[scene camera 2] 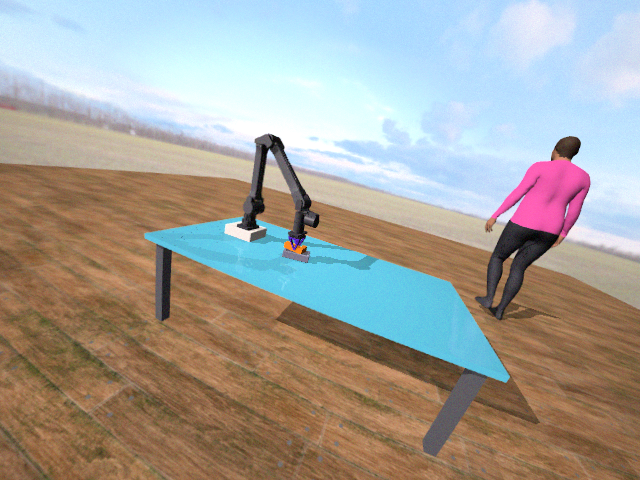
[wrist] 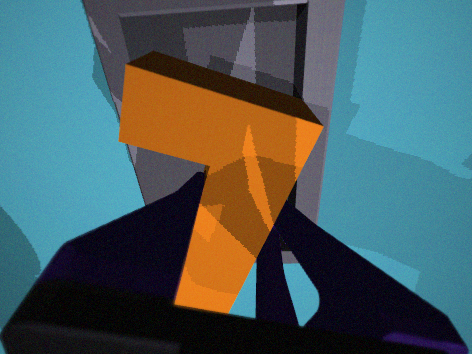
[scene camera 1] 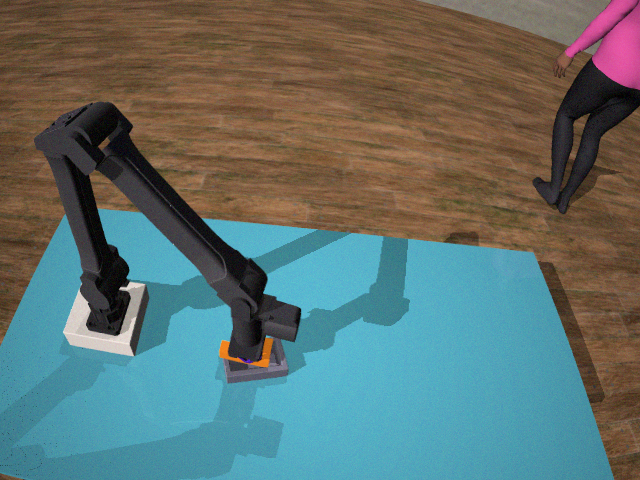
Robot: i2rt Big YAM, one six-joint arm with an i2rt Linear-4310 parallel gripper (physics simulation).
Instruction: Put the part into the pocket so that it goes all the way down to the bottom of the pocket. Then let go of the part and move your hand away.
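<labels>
There's an orange L-shaped block (wrist: 254,141) here, still resting on a grey pocket block (scene camera 1: 235,371), and my gripper (scene camera 1: 248,356) grips the orange L-shaped block.
</labels>
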